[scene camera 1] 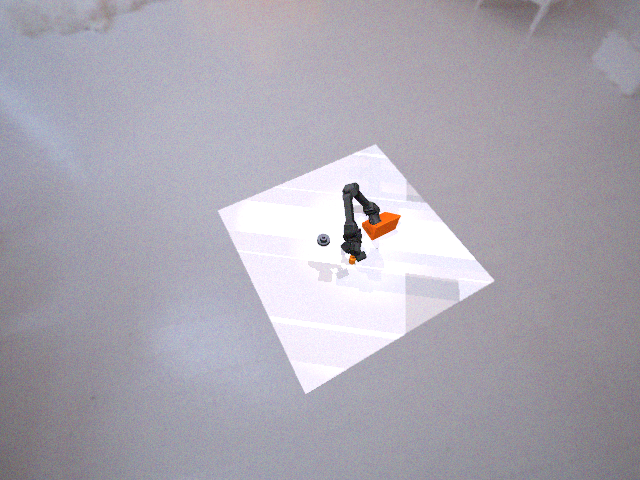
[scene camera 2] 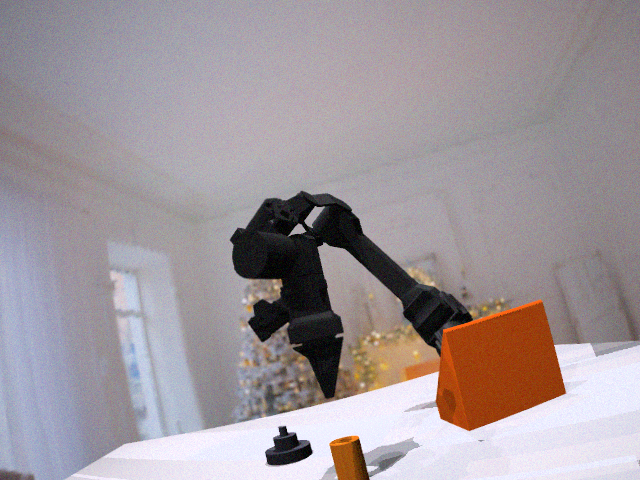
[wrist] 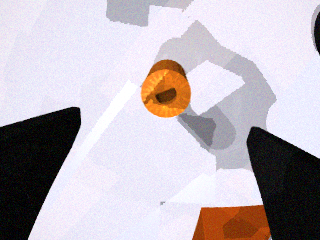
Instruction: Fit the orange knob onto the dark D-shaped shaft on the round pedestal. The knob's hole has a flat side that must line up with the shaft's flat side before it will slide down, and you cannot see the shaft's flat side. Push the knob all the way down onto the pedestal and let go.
Scene:
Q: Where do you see an orange knob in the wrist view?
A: At 166,92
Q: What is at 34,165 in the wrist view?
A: My gripper.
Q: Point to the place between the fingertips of my gripper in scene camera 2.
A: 328,393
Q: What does my gripper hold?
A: Nothing.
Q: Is my gripper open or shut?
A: Open.

